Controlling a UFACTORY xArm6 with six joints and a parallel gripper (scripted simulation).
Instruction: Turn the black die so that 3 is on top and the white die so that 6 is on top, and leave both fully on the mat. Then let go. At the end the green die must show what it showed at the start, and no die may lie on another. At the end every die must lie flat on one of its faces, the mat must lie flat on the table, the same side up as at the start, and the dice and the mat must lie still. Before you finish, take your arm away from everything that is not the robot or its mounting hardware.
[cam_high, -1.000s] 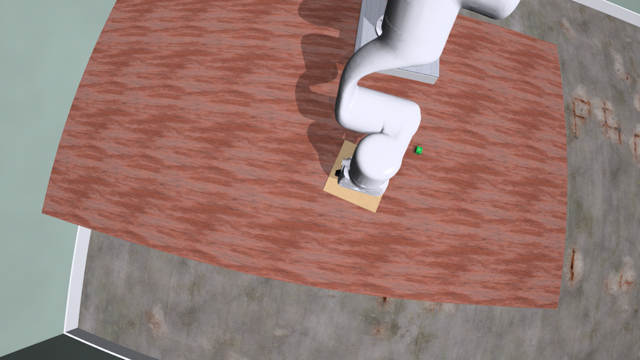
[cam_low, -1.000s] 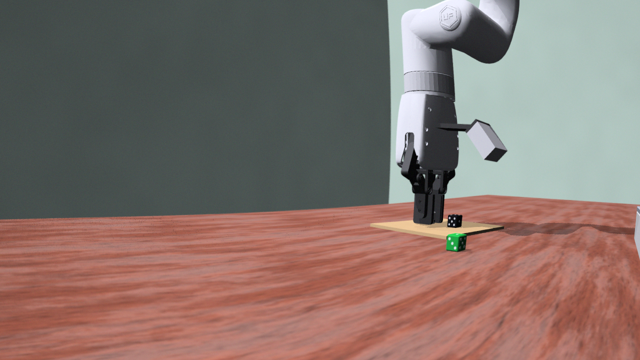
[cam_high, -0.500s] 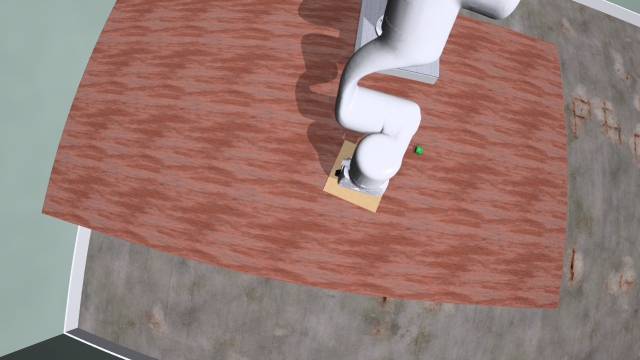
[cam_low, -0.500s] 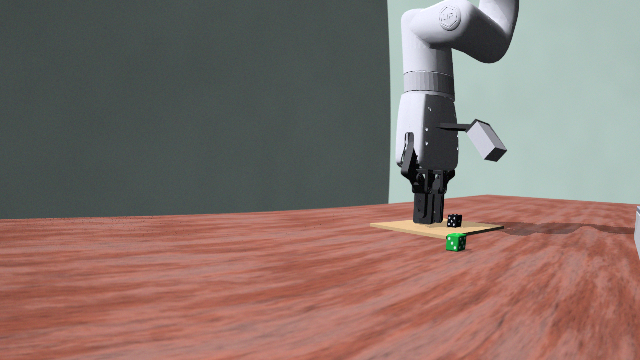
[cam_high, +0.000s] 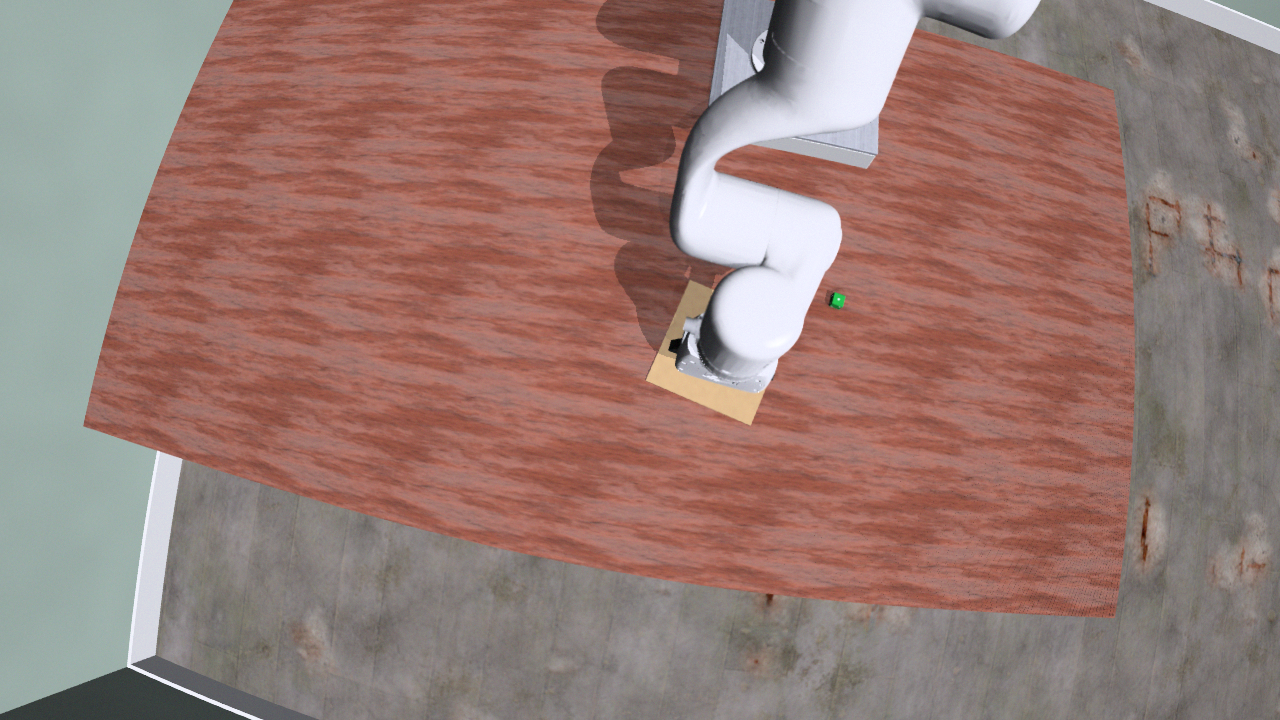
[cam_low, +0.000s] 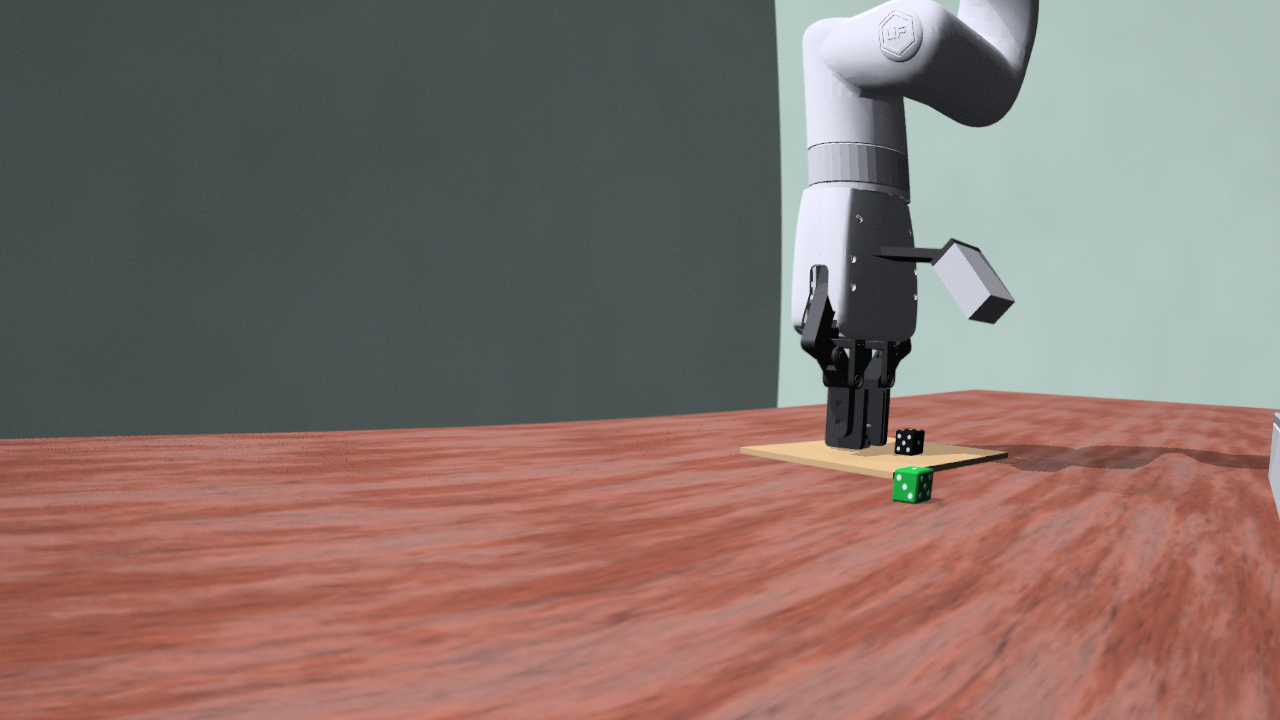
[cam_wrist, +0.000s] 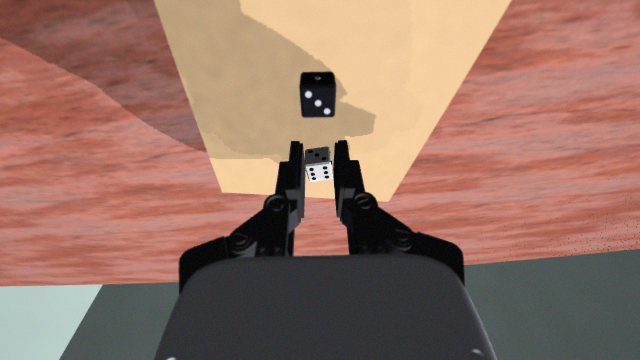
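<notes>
My gripper is now 1 cm above the white die. Round my hand: green die 16 cm to the left, 9 cm behind, 2 cm below; tan mat 2 cm below, 2 cm behind, 1 cm to the left; black die 4 cm behind, 1 cm to the left, 1 cm below.
</notes>
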